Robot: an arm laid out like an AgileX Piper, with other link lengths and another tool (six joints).
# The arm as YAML. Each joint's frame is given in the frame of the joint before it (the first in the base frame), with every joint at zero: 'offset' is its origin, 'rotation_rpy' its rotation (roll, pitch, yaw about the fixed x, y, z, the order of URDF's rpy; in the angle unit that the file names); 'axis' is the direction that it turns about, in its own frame. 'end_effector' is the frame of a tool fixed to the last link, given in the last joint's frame.
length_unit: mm
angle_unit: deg
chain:
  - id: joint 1
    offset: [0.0, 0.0, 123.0]
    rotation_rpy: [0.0, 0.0, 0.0]
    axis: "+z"
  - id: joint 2
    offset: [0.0, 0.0, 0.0]
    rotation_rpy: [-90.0, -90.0, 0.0]
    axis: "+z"
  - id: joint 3
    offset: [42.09, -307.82, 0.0]
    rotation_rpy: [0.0, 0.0, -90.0]
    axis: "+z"
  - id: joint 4
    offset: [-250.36, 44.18, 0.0]
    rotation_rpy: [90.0, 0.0, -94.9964]
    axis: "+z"
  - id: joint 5
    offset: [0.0, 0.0, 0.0]
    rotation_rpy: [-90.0, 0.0, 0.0]
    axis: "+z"
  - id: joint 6
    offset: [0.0, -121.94, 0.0]
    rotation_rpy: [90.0, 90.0, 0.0]
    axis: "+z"
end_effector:
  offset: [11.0, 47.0, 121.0]
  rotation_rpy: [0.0, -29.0, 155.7]
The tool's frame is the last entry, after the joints.
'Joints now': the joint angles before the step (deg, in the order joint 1, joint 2, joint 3, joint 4, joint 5, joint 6). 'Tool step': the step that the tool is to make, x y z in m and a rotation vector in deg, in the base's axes. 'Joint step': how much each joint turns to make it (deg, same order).
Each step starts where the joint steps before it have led.
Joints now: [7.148, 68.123, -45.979, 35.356, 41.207, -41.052]
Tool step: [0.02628, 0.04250, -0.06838, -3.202, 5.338, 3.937]
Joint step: [10.320, 15.891, -0.220, 1.445, -11.783, -0.677]
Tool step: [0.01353, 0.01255, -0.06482, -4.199, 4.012, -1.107]
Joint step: [4.367, 12.621, -0.201, 0.685, -9.310, 0.811]
